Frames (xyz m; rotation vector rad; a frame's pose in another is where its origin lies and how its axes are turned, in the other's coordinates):
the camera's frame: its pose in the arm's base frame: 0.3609 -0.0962 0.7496 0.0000 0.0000 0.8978
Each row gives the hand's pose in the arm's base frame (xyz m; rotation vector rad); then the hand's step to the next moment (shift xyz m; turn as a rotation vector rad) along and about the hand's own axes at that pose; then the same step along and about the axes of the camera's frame.
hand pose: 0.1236 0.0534 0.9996 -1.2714 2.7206 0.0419
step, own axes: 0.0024 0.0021 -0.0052 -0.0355 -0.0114 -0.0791
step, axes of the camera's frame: -0.0030 0.0023 0.0048 0.0241 -0.0093 0.0835
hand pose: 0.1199 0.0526 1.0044 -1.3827 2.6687 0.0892
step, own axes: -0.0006 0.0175 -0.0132 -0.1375 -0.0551 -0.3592
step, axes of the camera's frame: -0.0023 0.0175 0.0130 0.0863 -0.0467 0.3759
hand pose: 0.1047 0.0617 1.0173 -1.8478 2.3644 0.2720
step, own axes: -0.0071 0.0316 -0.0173 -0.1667 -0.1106 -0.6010
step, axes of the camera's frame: -0.0098 0.0289 0.0203 0.0956 -0.1202 0.6145
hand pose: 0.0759 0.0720 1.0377 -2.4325 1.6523 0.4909
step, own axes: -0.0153 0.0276 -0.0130 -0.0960 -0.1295 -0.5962
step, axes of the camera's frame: -0.0185 0.0215 0.0190 0.0793 -0.1849 0.5839
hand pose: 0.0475 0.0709 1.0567 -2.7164 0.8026 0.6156
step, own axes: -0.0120 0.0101 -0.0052 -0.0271 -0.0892 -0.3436
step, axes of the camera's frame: -0.0117 0.0074 0.0090 0.0634 -0.1304 0.3252
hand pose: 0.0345 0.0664 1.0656 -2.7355 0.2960 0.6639
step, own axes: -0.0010 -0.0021 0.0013 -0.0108 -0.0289 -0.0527
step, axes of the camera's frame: 0.0015 0.0022 -0.0001 0.0204 -0.0093 0.0568
